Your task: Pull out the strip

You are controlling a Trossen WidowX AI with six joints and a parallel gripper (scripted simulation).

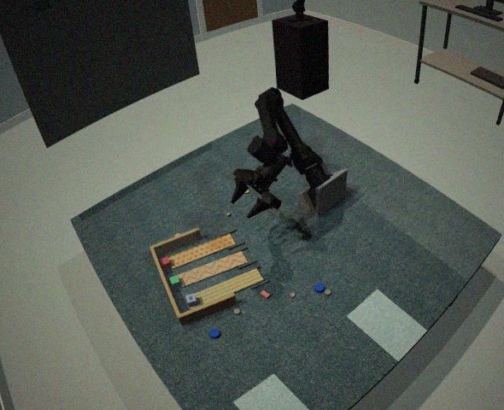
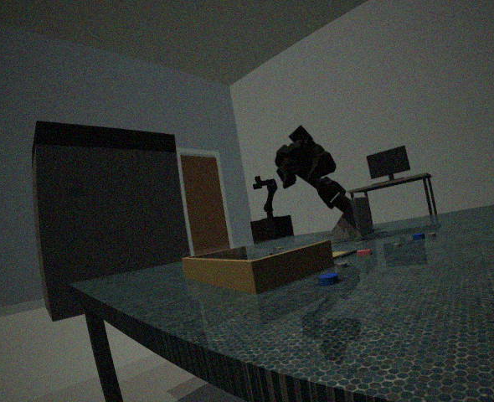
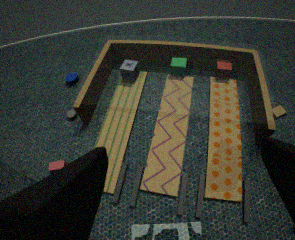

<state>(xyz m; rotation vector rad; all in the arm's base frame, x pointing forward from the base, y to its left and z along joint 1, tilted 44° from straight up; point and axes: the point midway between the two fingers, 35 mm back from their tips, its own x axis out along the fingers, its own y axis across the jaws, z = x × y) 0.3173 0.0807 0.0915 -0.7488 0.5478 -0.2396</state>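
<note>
The pink block is 200 mm below my gripper tip, 190 mm to the left of it and 70 mm ahead of it.
</note>
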